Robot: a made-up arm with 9 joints. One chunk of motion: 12 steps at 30 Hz.
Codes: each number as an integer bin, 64 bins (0 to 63) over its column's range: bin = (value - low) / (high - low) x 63, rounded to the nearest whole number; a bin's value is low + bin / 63 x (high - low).
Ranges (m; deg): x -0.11..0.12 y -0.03..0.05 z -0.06..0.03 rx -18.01..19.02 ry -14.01..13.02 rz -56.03..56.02
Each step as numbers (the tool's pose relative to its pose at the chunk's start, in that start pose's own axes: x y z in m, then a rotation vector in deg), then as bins.
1 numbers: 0.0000 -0.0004 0.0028 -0.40 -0.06 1.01
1 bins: 30 23 44 30 33 32
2 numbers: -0.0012 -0.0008 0.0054 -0.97 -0.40 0.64
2 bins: 30 23 46 29 32 32
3 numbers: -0.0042 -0.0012 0.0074 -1.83 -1.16 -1.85
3 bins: 29 23 47 28 30 30
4 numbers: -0.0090 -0.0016 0.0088 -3.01 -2.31 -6.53
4 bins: 28 22 48 26 27 28
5 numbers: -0.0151 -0.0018 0.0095 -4.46 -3.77 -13.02
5 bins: 26 22 49 23 24 24
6 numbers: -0.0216 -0.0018 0.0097 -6.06 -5.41 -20.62
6 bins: 24 22 49 20 20 20
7 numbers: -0.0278 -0.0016 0.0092 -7.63 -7.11 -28.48
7 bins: 23 22 48 18 16 15
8 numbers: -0.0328 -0.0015 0.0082 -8.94 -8.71 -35.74
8 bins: 21 22 48 15 12 11
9 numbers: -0.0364 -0.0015 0.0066 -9.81 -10.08 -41.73
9 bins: 20 22 47 14 9 8
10 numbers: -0.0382 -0.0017 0.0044 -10.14 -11.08 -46.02
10 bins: 20 22 45 13 7 6
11 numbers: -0.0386 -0.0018 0.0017 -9.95 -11.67 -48.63
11 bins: 20 22 43 14 5 4
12 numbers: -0.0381 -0.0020 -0.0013 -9.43 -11.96 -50.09
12 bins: 20 22 41 15 5 3
